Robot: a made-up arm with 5 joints. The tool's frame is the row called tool.
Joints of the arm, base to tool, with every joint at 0 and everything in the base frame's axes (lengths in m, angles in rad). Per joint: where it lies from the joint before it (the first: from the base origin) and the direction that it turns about. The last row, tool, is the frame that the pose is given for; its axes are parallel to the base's.
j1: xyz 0 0 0.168 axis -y
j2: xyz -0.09 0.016 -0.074 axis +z
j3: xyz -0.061 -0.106 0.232 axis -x
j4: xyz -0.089 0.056 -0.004 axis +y
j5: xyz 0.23 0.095 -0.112 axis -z
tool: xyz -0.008 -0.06 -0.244
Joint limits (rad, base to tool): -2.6..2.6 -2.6..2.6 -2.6..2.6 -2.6..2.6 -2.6..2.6
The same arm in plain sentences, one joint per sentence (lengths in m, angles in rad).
The arm has five revolute joints in a row. What follows holds with every joint at zero, and every direction is one of the base frame's. The first joint is mounted 0.168 m along +z from the base frame's origin and turns about -y, from -2.6 to 2.6 rad. The second joint is mounted 0.09 m along -x and 0.016 m along +y and 0.074 m along -z from the first joint and turns about +z, from -2.6 to 2.6 rad. The third joint is mounted 0.061 m along -x and 0.106 m along -y and 0.232 m along +z from the second joint and turns about -x, from -2.6 to 2.6 rad. The fourth joint is mounted 0.089 m along -x and 0.056 m along +y and 0.004 m along -z from the third joint and turns about +y, from -2.6 to 2.6 rad. The fifth joint is mounted 0.23 m along +x and 0.095 m along +y and 0.112 m along -z from the fourth joint and turns about -z, from -2.6 to 2.6 rad. The tool frame, which is the frame that the pose is given for, is mounted 0.008 m along -x and 0.06 m along -y and 0.244 m along -z from the fifth joint; its axes are parallel to the base frame's.
